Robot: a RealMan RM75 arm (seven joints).
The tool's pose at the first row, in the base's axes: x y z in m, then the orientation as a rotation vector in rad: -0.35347 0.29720 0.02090 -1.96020 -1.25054 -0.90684
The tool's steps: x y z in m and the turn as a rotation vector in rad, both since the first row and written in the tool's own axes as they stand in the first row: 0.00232 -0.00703 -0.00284 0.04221 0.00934 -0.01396; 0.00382 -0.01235 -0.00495 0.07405 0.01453 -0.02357; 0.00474 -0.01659 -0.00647 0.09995 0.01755 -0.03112; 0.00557 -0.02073 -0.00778 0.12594 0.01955 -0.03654; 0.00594 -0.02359 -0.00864 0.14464 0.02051 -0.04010; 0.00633 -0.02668 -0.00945 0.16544 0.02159 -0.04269; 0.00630 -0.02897 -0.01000 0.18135 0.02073 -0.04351; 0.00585 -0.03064 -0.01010 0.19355 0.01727 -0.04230; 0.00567 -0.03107 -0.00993 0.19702 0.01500 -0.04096
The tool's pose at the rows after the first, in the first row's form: -0.35986 0.29850 0.02541 -1.91457 -1.26950 -0.88845; -0.36477 0.29939 0.02858 -1.88176 -1.28333 -0.87248; -0.36874 0.30010 0.03080 -1.85595 -1.29466 -0.85831; -0.37259 0.30089 0.03282 -1.83171 -1.30405 -0.84219; -0.37531 0.30138 0.03402 -1.81471 -1.31055 -0.83003; -0.37822 0.30199 0.03524 -1.79641 -1.31618 -0.81590; -0.38047 0.30233 0.03585 -1.78405 -1.32012 -0.80313; -0.38218 0.30261 0.03579 -1.77723 -1.32272 -0.79012; -0.38260 0.30281 0.03561 -1.77658 -1.32313 -0.78486
